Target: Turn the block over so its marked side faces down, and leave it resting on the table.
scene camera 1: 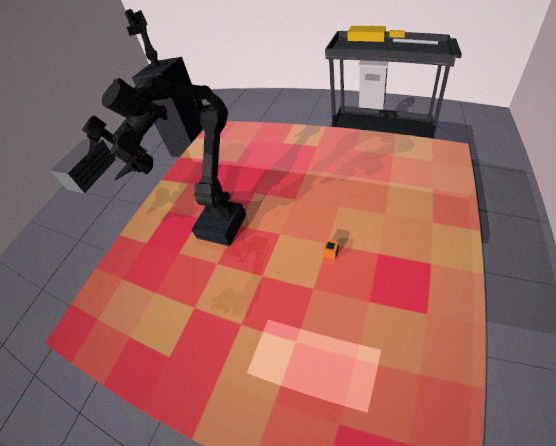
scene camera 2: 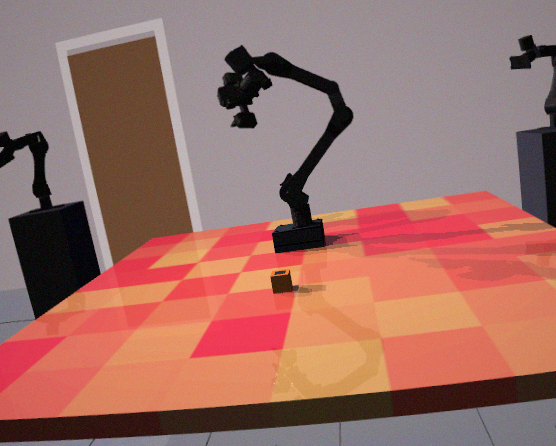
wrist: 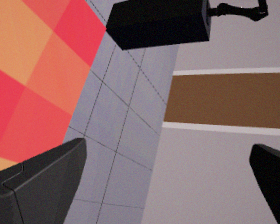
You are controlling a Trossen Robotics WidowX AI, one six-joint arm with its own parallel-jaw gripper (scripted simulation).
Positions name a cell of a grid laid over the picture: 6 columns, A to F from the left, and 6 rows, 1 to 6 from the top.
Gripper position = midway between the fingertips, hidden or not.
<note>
My gripper (scene camera 1: B3) is open and holds nothing.
My gripper shows as well in scene camera 2 (scene camera 2: C2) and in the wrist view (wrist: D5).
</note>
